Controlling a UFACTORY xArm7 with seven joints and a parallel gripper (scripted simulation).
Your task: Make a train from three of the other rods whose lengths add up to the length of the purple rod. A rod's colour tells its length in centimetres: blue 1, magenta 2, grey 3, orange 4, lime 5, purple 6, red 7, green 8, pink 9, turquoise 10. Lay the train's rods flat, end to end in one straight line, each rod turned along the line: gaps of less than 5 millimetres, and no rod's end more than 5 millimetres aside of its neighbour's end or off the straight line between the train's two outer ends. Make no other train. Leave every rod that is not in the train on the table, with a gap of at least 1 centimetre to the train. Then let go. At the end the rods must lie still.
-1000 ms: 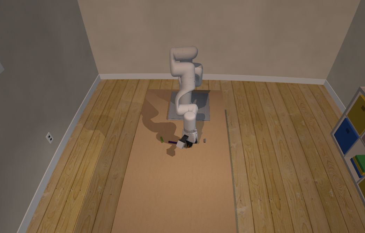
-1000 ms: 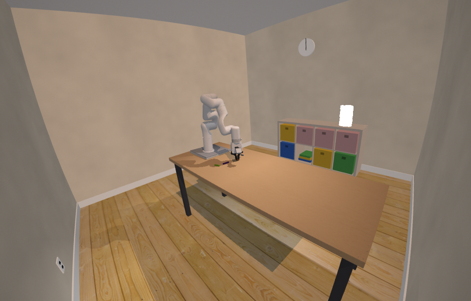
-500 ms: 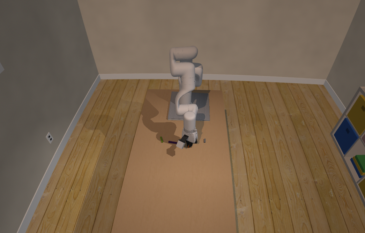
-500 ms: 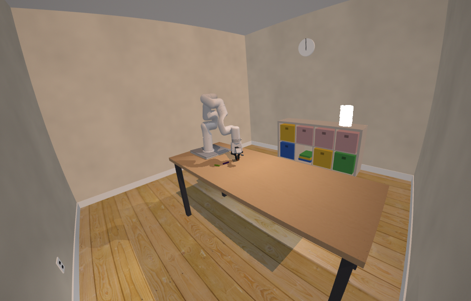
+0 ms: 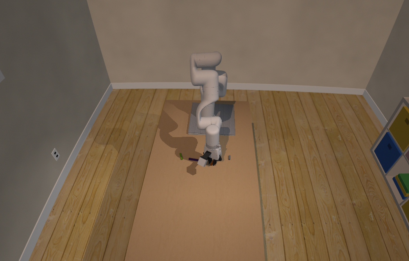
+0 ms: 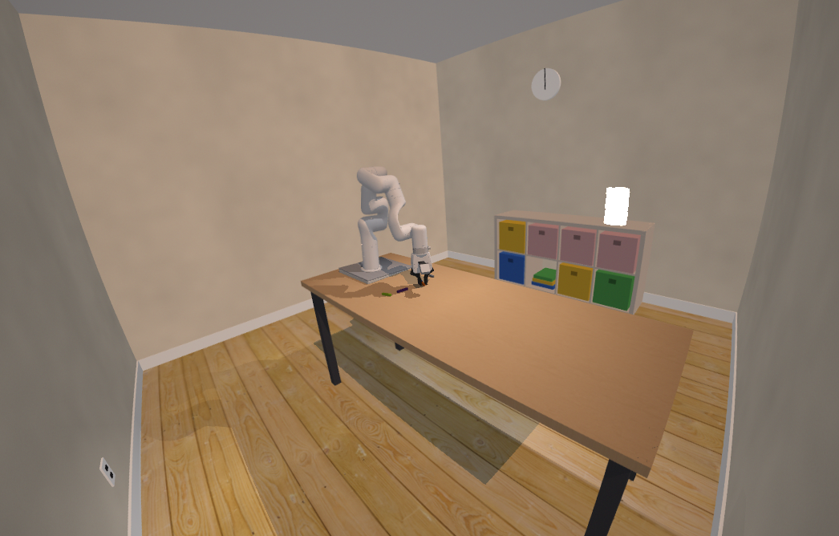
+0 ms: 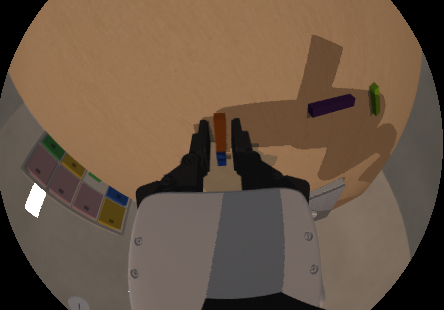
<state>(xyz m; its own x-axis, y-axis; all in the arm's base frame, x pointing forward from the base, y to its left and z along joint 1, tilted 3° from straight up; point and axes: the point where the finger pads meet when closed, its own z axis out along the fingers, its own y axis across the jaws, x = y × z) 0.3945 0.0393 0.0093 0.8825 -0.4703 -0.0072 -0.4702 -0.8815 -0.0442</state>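
The orange rod is 2 cm below my hand. Round my hand: grey rod: 11 cm to the left, 4 cm behind, 2 cm below; then lime rod: 20 cm to the right, 5 cm behind, 2 cm below; then purple rod: 12 cm to the right, 2 cm below, 2 cm behind.
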